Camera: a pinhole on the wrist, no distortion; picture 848 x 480 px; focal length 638.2 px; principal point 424.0 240.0 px. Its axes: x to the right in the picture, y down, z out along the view. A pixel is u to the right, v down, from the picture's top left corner.
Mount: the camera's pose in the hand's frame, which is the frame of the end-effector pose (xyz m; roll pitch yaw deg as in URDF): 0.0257 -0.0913 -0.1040 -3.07 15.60 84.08
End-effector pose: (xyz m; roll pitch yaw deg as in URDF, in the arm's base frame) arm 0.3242 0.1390 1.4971 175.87 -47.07 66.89
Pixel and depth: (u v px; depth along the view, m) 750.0 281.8 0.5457
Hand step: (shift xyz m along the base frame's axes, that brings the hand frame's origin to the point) 0.4163 0.0796 -0.2148
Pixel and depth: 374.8 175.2 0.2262
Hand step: 0.0097 0.1238 -0.0535
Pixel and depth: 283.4 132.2 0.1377
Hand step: -0.0515 0.0882 0.0011
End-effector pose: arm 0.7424 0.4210 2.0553 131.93 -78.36 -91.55
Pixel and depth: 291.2 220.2 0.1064
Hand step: 0.0508 -0.0702 0.0104
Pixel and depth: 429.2 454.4 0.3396
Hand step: -0.1730 -0.1071 -0.1212
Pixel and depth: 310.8 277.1 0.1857
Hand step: -0.0170 -0.1072 -0.0151
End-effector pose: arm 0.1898 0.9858 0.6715 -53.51 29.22 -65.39
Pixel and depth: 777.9 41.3 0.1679
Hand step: 0.0747 -0.0395 -0.0495
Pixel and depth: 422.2 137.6 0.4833
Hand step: 0.3561 -0.0263 0.1228
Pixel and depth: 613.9 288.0 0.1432
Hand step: 0.0202 -0.0171 0.0110
